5 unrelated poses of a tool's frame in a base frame.
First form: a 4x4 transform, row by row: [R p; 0 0 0 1], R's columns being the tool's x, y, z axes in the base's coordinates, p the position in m. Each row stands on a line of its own.
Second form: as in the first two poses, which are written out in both.
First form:
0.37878 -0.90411 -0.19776 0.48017
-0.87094 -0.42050 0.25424 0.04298
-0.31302 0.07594 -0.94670 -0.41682
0 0 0 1
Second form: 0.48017 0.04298 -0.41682; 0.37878 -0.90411 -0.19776; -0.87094 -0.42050 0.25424; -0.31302 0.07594 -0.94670
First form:
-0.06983 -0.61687 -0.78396 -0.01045
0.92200 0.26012 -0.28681 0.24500
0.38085 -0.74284 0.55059 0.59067
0 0 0 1
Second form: -0.01045 0.24500 0.59067; -0.06983 -0.61687 -0.78396; 0.92200 0.26012 -0.28681; 0.38085 -0.74284 0.55059
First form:
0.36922 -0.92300 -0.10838 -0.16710
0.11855 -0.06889 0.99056 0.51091
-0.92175 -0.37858 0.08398 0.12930
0 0 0 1
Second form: -0.16710 0.51091 0.12930; 0.36922 -0.92300 -0.10838; 0.11855 -0.06889 0.99056; -0.92175 -0.37858 0.08398
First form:
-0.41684 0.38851 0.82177 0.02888
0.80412 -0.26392 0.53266 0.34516
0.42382 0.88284 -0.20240 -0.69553
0 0 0 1
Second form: 0.02888 0.34516 -0.69553; -0.41684 0.38851 0.82177; 0.80412 -0.26392 0.53266; 0.42382 0.88284 -0.20240
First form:
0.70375 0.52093 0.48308 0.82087
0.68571 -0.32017 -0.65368 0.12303
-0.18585 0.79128 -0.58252 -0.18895
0 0 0 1
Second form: 0.82087 0.12303 -0.18895; 0.70375 0.52093 0.48308; 0.68571 -0.32017 -0.65368; -0.18585 0.79128 -0.58252
